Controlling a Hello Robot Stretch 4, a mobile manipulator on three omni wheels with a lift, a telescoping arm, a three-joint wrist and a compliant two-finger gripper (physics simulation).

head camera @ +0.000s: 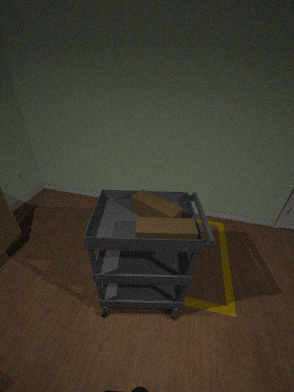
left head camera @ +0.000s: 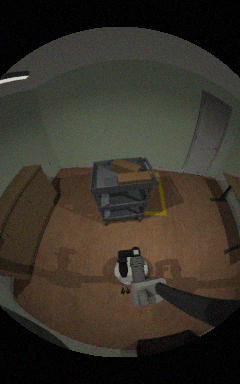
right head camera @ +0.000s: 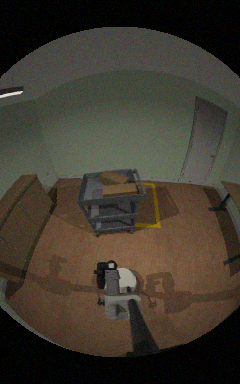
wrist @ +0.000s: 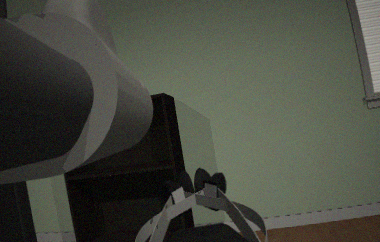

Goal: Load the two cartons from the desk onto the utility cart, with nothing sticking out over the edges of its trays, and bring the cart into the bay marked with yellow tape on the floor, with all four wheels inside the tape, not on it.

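Frame: origin at the robot's base, x back, y left, z down, level; metres.
Seen in the pictures: gripper, between the fingertips: (left head camera: 125, 294) (right head camera: 101, 305) (wrist: 193, 182); robot's base, origin of its link: (left head camera: 130, 269) (right head camera: 119, 281).
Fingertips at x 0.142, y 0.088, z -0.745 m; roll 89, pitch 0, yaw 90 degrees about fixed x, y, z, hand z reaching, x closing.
Offsets run from my fingertips to a thing's top centre. "spot": to the spot under its first point.
The grey three-tier utility cart (head camera: 145, 244) (left head camera: 107, 190) (right head camera: 110, 200) stands upright ahead, its handle on the right. On its top tray one carton @(dx -0.955, dy -0.178, dz -0.131 m) (head camera: 166, 227) (left head camera: 134, 178) (right head camera: 120, 189) lies along the near rim. The other carton @(dx -1.157, dy -0.125, dz -0.131 m) (head camera: 156, 204) (left head camera: 125, 165) (right head camera: 114, 177) lies diagonally behind it. Both appear within the rims. The yellow tape @(spot: dx -1.337, dy -0.886, dz +0.772 m) (head camera: 228, 270) (left head camera: 162, 197) (right head camera: 157, 205) shows at the cart's right; the cart hides its left part. The two near wheels stand outside the tape's near edge; the far wheels are hidden. My gripper (wrist: 193, 182) (left head camera: 125, 290) is shut and empty, away from the cart.
A brown cabinet (left head camera: 25, 215) (right head camera: 25, 225) stands at the left. A desk's dark leg (left head camera: 225, 192) (right head camera: 222, 201) shows at the right. A wall with a grey door (left head camera: 206, 135) (right head camera: 202, 142) is behind the cart. A dark bookcase (wrist: 172, 130) shows in the wrist view.
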